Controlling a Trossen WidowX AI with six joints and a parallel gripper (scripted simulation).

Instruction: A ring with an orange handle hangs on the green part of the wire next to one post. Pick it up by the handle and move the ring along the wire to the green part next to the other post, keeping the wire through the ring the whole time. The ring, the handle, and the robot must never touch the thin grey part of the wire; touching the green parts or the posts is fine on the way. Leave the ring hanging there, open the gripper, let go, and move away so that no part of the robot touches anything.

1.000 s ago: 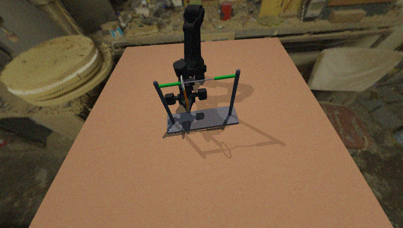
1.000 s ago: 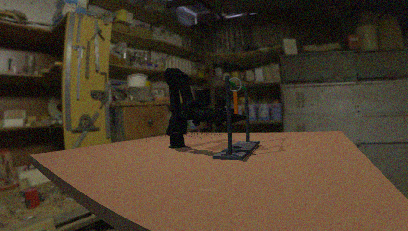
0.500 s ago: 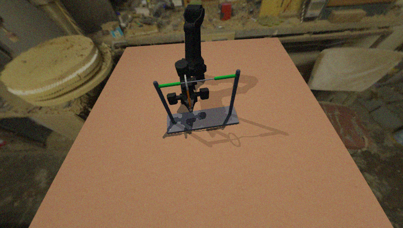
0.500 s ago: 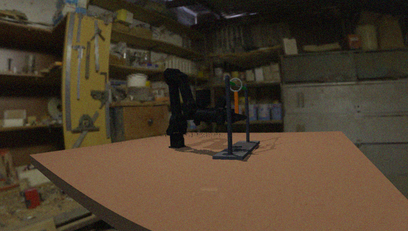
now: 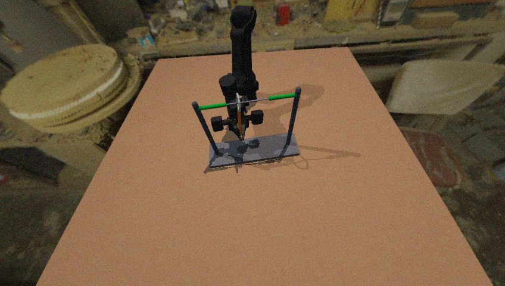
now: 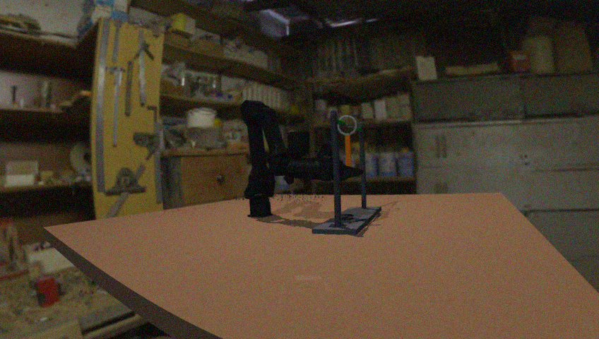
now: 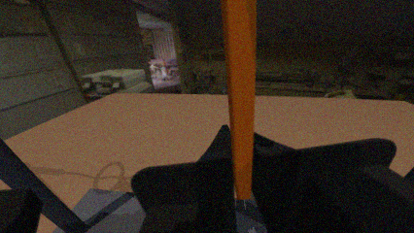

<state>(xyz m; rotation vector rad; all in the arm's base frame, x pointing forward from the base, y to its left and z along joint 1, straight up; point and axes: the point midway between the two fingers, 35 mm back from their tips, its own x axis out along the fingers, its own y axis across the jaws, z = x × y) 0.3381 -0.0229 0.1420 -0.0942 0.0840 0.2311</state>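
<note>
Right now my gripper tip is 40 mm past the ring with orange handle and 90 mm below it.
</note>
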